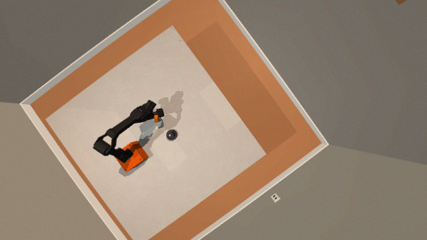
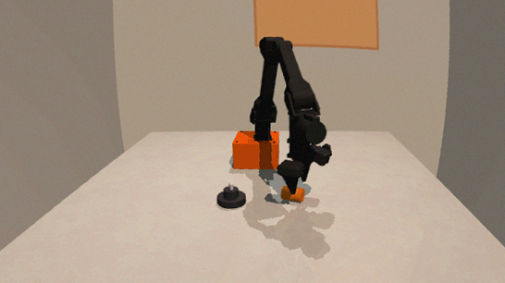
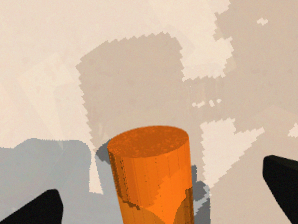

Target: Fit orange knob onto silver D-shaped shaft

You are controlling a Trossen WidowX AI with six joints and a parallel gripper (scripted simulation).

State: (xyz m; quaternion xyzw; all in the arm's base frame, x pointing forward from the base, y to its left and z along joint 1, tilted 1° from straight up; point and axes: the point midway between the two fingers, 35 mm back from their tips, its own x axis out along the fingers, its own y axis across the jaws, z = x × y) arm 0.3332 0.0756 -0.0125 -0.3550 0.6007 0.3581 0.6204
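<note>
My gripper tip is 1 cm past the orange knob and 2 cm above it. Round my gripper tip: round dark pedestal (2 cm behind, 19 cm to the right, 1 cm below).
</note>
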